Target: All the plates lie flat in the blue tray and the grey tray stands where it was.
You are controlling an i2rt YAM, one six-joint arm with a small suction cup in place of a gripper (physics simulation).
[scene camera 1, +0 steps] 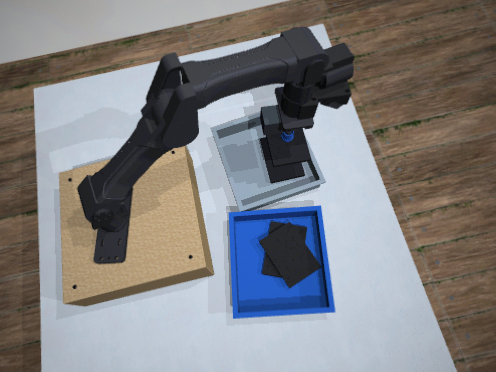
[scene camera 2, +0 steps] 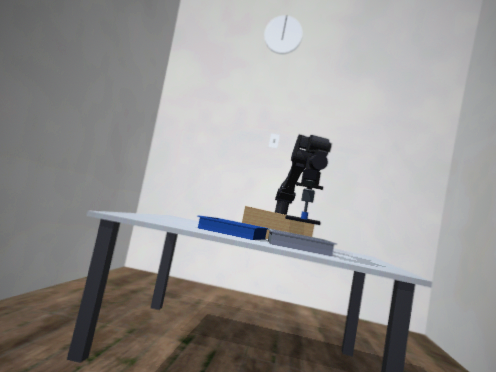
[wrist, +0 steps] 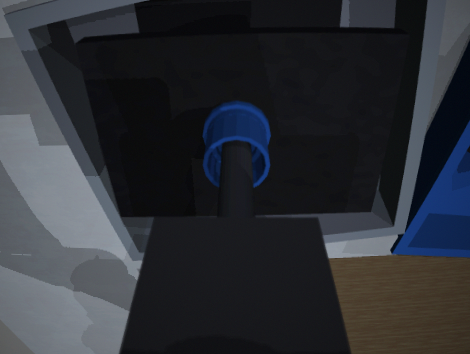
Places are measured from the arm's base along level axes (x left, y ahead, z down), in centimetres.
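Where they show: hand, tool point: (scene camera 1: 286,138) (scene camera 2: 303,221) (wrist: 236,121); arm's base, link origin: (scene camera 1: 115,220) (scene camera 2: 279,217).
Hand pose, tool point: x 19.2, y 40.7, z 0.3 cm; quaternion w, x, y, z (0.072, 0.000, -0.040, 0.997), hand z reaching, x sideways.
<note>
Things, the pixels of their top centre, and the offset from my tool point. Level surfaces: height alone.
- flat dark plate, top centre: (wrist: 244,144) (scene camera 1: 286,137) (scene camera 2: 303,217) dx -0.4, dy -0.2, dz -1.5 cm
- grey tray, top centre: (wrist: 246,145) (scene camera 1: 266,154) (scene camera 2: 299,235) dx -1.3, dy -5.1, dz +5.6 cm
- blue tray, top centre: (scene camera 1: 278,259) (scene camera 2: 235,222) dx -28.4, dy -3.2, dz +5.6 cm
- white table, surface height: dz +10.6 cm
My suction cup (scene camera 1: 287,136) (scene camera 2: 304,216) (wrist: 236,122) holds a flat dark plate (scene camera 1: 290,153) (scene camera 2: 295,218) (wrist: 320,85) level above the grey tray (scene camera 1: 240,160) (scene camera 2: 300,242) (wrist: 418,125). Another dark plate (scene camera 1: 287,176) lies in the grey tray under the held one, partly hidden by it; whether more lie beneath cannot be told. In the blue tray (scene camera 1: 247,285) (scene camera 2: 230,228) (wrist: 450,200), a dark plate (scene camera 1: 290,255) lies turned across others, whose corners show beneath it. The inside of both trays is hidden in the scene camera 2 view.
A wooden block (scene camera 1: 150,240) (scene camera 2: 260,217) carries the arm's base, left of the trays in the scene camera 1 view. The two trays stand close together on the white table (scene camera 1: 390,310) (scene camera 2: 165,224). The arm (scene camera 1: 240,70) (scene camera 2: 312,150) reaches over from the block to the grey tray.
</note>
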